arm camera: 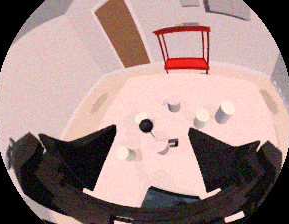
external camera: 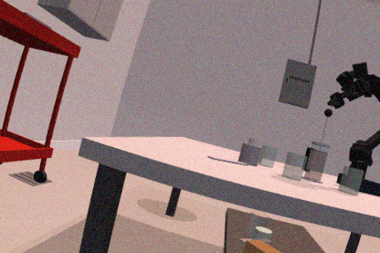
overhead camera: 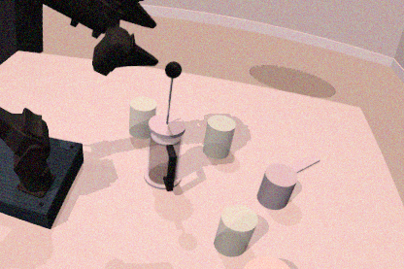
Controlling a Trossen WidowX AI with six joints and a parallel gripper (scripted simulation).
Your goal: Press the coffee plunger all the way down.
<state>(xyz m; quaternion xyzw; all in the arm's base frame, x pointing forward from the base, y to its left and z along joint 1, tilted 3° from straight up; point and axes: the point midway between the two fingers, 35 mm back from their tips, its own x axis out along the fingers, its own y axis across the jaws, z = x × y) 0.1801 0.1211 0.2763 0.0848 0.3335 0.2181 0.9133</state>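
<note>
My gripper tip is now 19 cm above the coffee press, 3 cm to the right of it and 3 cm short of it. Also, from my gripper tip: grey cup 28 cm below, 27 cm ahead, 5 cm to the left.
</note>
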